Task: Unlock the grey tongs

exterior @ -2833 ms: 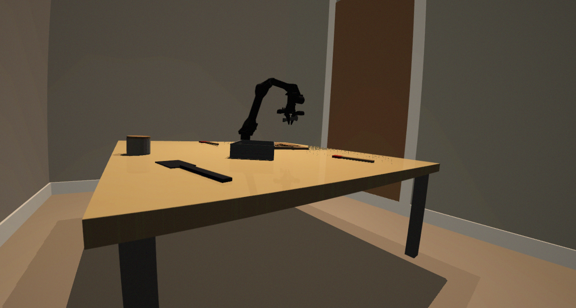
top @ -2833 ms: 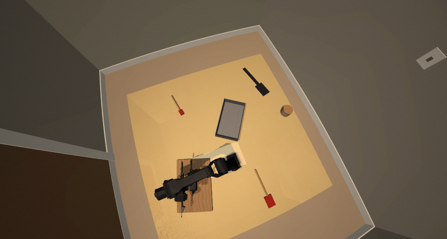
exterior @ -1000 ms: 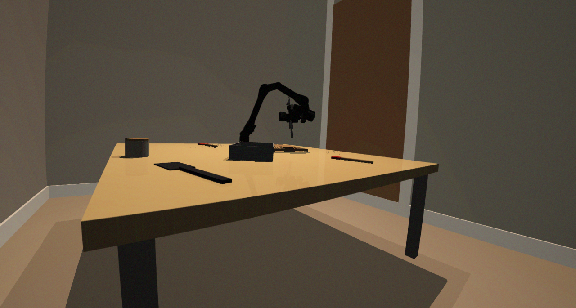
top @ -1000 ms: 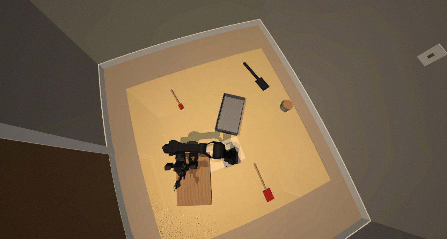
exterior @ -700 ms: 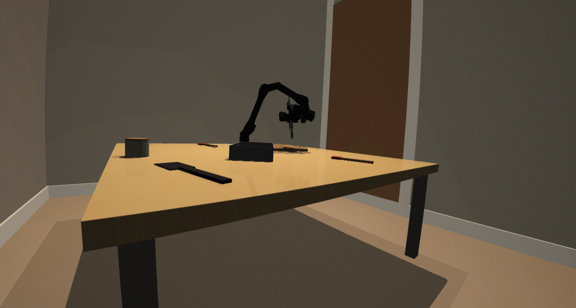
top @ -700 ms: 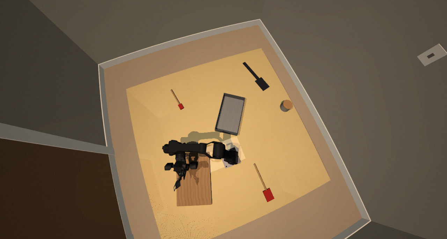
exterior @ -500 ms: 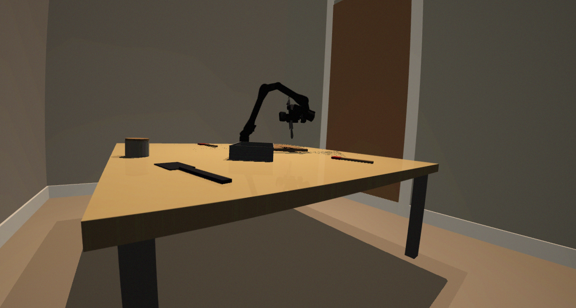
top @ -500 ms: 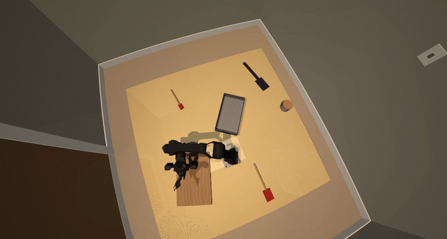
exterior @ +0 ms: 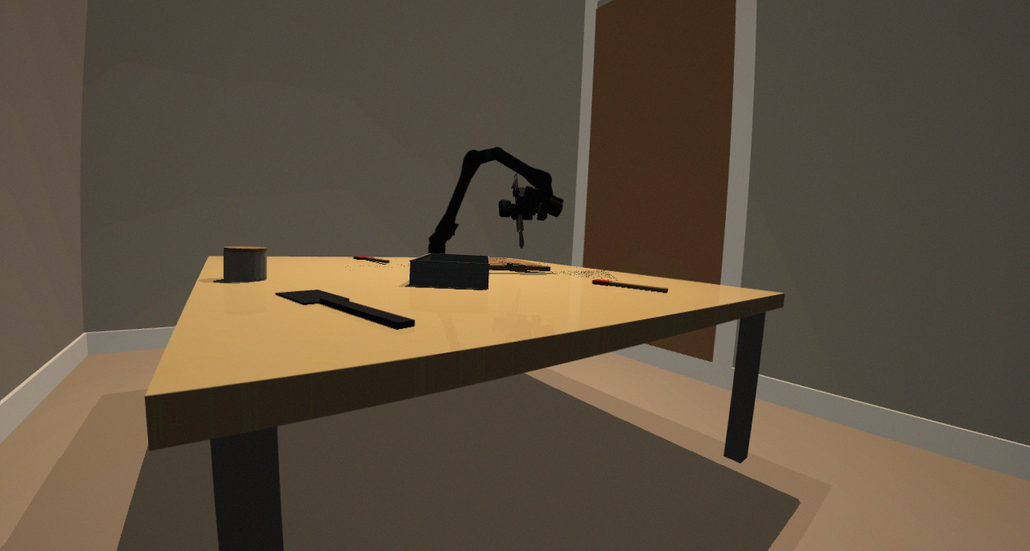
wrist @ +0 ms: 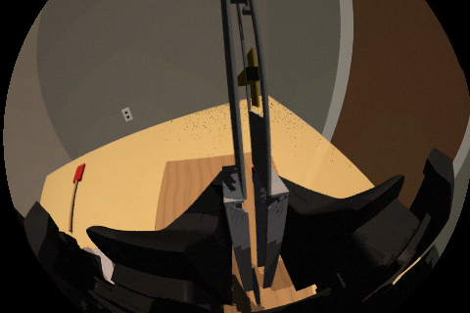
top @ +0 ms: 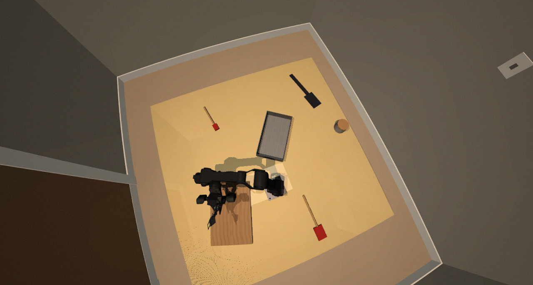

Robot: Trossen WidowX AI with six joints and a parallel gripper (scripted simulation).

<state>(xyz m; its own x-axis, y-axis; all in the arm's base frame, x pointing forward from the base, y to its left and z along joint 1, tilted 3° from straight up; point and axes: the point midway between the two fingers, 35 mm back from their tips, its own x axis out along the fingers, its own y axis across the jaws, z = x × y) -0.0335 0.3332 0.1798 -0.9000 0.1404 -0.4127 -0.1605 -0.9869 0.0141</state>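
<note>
My gripper tip is now 1 cm past the wooden board, 3 cm to the left of it and 18 cm above it. Round my gripper tip: red spatula (19 cm behind, 51 cm to the right, 18 cm below); yellow lock piece (2 cm ahead, 6 cm above); roasting tin (39 cm ahead, 41 cm to the right, 16 cm below).
</note>
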